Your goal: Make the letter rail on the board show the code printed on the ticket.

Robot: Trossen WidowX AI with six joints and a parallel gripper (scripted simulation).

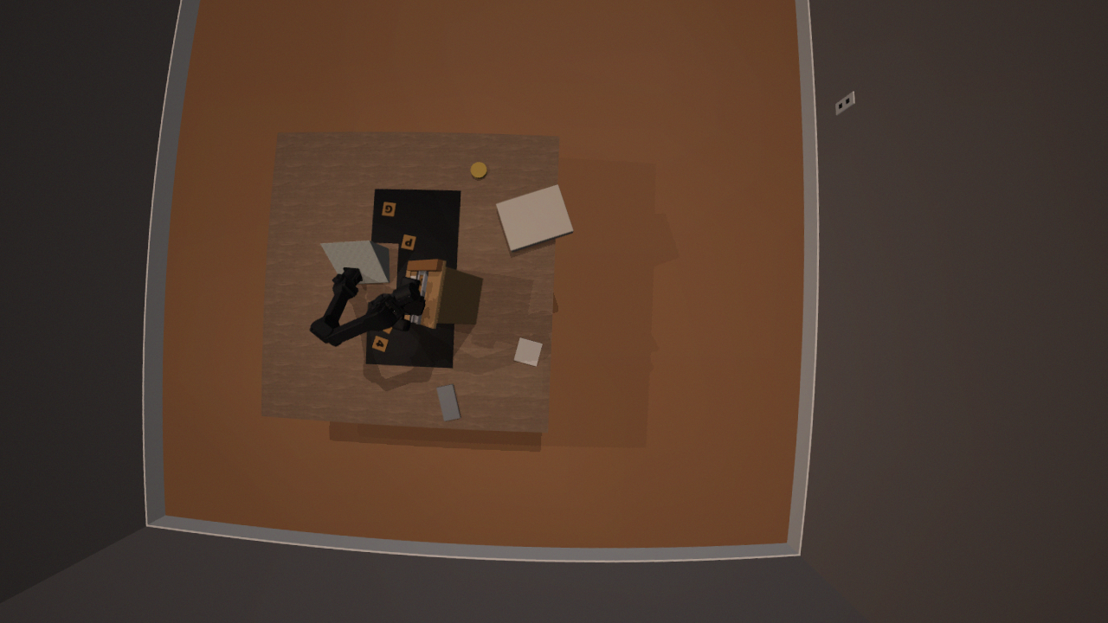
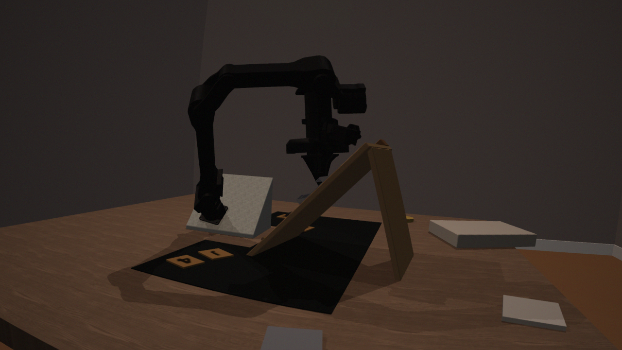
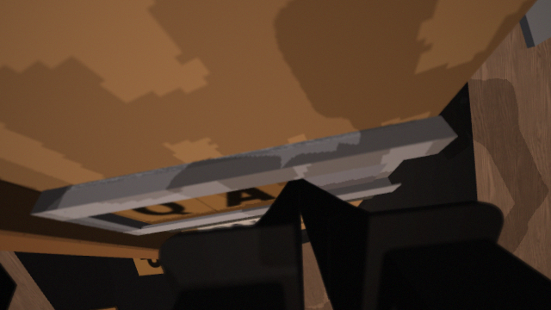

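My gripper tip is now 20 cm past the j tile, 10 cm to the left of it and 16 cm above it. The rest, counted from my gripper tip: black mat: 14 cm behind, 12 cm to the left, 16 cm below; then q tile: 1 cm ahead, 9 cm to the left; then white ticket: 6 cm behind, 8 cm to the left, 8 cm below.
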